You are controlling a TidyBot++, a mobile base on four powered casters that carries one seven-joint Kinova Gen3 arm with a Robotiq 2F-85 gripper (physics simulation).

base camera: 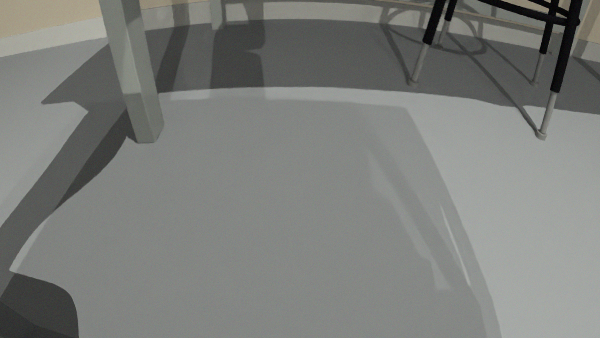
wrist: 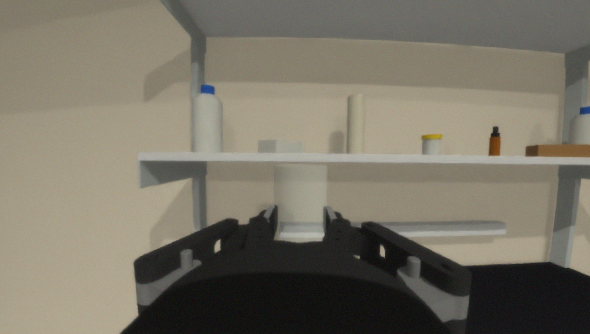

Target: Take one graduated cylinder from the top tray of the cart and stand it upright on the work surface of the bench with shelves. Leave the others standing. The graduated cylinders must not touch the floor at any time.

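Frame: origin at the arm's base, x ahead, y left, z up, level; centimetres.
Seen in the pictures: gripper, between the fingertips: (wrist: 300, 216).
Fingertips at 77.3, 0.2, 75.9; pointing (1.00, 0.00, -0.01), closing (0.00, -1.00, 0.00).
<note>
Pixels of each thing's top centre, then the offset from my fingertips to it, as dx, dy, dz. "*": a spot on its surface instead. Level surfaces: height alone.
- black work surface, height of its surface: dz -39.4
- blue-capped bottle, centre of its top: (wrist: 207, 87) +30.7, +25.7, +24.1
- pale tube, centre of its top: (wrist: 356, 96) +39.6, -16.2, +24.1
- yellow-lidded jar, centre of its top: (wrist: 431, 135) +37.0, -37.9, +12.3
- orange bottle, centre of its top: (wrist: 495, 126) +38.7, -59.1, +15.5
- grey bench leg, a spot on its surface: (base camera: 135, 85) * -23.4, +29.4, -103.3
My gripper (wrist: 300, 216) is shut on a pale, whitish graduated cylinder (wrist: 300, 192), which stands upright between the fingertips in the middle of the wrist view. Its top shows just below the front edge of the lower shelf; its lower end is hidden behind the gripper. The black work surface (wrist: 530, 292) of the bench with shelves shows at the lower right of the wrist view, to the right of the gripper. Whether the cylinder is over the work surface I cannot tell. The cart and the other cylinders do not show.
The lower shelf (wrist: 400, 159) holds a blue-capped bottle (wrist: 207, 122), a pale tube (wrist: 356, 122), a yellow-lidded jar (wrist: 431, 145) and an orange bottle (wrist: 494, 145). A light bar (wrist: 450, 229) runs below it. In the base view, a grey bench leg (base camera: 135, 85) stands left, and a black stool (base camera: 565, 55) right.
</note>
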